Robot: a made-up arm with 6 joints. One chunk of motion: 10 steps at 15 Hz.
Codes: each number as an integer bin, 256 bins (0 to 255) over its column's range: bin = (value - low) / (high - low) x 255, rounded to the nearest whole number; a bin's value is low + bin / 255 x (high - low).
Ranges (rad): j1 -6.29..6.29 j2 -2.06..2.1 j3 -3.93..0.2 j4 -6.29..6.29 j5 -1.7..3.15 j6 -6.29..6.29
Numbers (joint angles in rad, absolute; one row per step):
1: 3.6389 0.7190 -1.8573 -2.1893 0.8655 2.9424
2: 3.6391 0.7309 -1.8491 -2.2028 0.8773 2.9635
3: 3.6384 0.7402 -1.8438 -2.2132 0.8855 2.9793
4: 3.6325 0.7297 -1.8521 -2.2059 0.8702 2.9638
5: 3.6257 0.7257 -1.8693 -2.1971 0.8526 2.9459
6: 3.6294 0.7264 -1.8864 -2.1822 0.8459 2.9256
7: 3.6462 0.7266 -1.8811 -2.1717 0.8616 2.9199
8: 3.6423 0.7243 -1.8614 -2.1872 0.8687 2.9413
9: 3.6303 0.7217 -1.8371 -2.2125 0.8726 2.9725
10: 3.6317 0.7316 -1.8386 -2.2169 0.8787 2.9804
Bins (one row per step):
1: 201 170 128 83 135 187
2: 201 171 128 83 136 188
3: 201 172 129 83 136 188
4: 201 171 128 83 135 188
5: 201 171 127 83 134 187
6: 201 171 126 83 134 187
7: 201 171 127 83 135 187
8: 201 171 128 83 135 187
9: 201 171 129 83 135 188
10: 201 171 129 83 136 188

